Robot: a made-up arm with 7 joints. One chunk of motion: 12 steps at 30 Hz.
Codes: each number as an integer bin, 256 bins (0 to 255) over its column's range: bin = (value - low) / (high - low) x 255, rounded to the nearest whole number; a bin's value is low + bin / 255 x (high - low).
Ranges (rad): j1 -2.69..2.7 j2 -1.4..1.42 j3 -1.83..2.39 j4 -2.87..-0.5 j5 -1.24..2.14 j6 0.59..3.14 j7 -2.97..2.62
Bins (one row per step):
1: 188 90 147 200 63 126 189
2: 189 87 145 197 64 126 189
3: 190 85 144 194 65 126 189
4: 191 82 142 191 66 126 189
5: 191 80 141 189 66 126 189
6: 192 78 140 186 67 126 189
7: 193 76 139 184 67 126 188
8: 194 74 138 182 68 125 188
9: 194 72 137 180 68 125 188
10: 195 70 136 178 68 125 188
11: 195 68 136 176 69 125 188
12: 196 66 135 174 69 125 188
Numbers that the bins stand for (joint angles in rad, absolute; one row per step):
1: 1.2838 -0.4047 0.6027 -1.0112 -0.4049 1.8500 1.1732
2: 1.3049 -0.4379 0.5696 -1.0391 -0.3917 1.8500 1.1732
3: 1.3261 -0.4600 0.5531 -1.0669 -0.3784 1.8500 1.1732
4: 1.3472 -0.4932 0.5200 -1.0948 -0.3652 1.8500 1.1732
5: 1.3472 -0.5153 0.5034 -1.1134 -0.3652 1.8500 1.1732
6: 1.3684 -0.5374 0.4869 -1.1413 -0.3519 1.8500 1.1732
7: 1.3895 -0.5595 0.4703 -1.1599 -0.3519 1.8500 1.1513
8: 1.4106 -0.5816 0.4538 -1.1785 -0.3387 1.8400 1.1513
9: 1.4106 -0.6038 0.4372 -1.1971 -0.3387 1.8400 1.1513
10: 1.4318 -0.6259 0.4207 -1.2156 -0.3387 1.8400 1.1513
11: 1.4318 -0.6480 0.4207 -1.2342 -0.3254 1.8400 1.1513
12: 1.4529 -0.6701 0.4041 -1.2528 -0.3254 1.8400 1.1513

